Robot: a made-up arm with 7 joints. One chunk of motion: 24 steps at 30 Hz.
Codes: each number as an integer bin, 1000 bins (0 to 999) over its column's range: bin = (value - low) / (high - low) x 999, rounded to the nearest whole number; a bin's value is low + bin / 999 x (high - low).
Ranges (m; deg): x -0.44..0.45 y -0.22..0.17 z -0.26..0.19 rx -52..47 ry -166..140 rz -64..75
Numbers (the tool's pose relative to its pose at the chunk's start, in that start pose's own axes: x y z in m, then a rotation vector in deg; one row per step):
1: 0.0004 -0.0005 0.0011 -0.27 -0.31 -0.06
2: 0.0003 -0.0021 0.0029 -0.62 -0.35 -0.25
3: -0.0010 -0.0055 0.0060 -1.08 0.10 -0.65
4: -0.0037 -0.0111 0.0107 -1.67 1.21 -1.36
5: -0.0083 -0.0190 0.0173 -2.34 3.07 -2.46
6: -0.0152 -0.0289 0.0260 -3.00 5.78 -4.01
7: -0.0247 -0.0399 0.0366 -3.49 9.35 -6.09
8: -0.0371 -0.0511 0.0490 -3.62 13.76 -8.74
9: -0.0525 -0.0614 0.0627 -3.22 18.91 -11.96
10: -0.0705 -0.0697 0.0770 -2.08 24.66 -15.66
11: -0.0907 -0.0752 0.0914 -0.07 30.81 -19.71
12: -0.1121 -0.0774 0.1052 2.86 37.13 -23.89
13: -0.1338 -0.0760 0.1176 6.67 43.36 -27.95
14: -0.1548 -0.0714 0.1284 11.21 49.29 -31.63
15: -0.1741 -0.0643 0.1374 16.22 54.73 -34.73
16: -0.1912 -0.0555 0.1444 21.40 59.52 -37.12
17: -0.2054 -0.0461 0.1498 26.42 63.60 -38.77
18: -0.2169 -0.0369 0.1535 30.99 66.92 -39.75
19: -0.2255 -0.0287 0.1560 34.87 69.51 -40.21
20: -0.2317 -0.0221 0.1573 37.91 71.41 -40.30
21: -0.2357 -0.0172 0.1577 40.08 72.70 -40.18
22: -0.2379 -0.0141 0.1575 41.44 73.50 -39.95
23: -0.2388 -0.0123 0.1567 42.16 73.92 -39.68
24: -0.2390 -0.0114 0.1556 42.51 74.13 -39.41
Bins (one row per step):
1: 494 562 580 522 541 460
2: 494 558 584 518 541 458
3: 493 549 591 514 542 455
4: 490 535 601 508 546 450
5: 485 515 616 501 552 442
6: 477 490 635 494 561 431
7: 466 461 658 490 572 416
8: 452 433 686 488 587 397
9: 435 406 716 492 604 374
10: 415 385 748 504 622 347
11: 392 371 780 524 643 318
12: 368 365 811 554 663 288
13: 344 369 838 592 683 259
14: 320 381 862 638 703 233
15: 298 399 882 688 721 210
16: 279 421 898 741 736 193
17: 263 445 910 791 750 181
18: 250 469 918 837 760 174
19: 241 490 924 877 769 171
20: 234 507 926 907 775 170
21: 229 519 927 929 779 171
22: 227 527 927 943 782 173
23: 226 532 925 950 783 175
24: 226 534 923 954 784 177

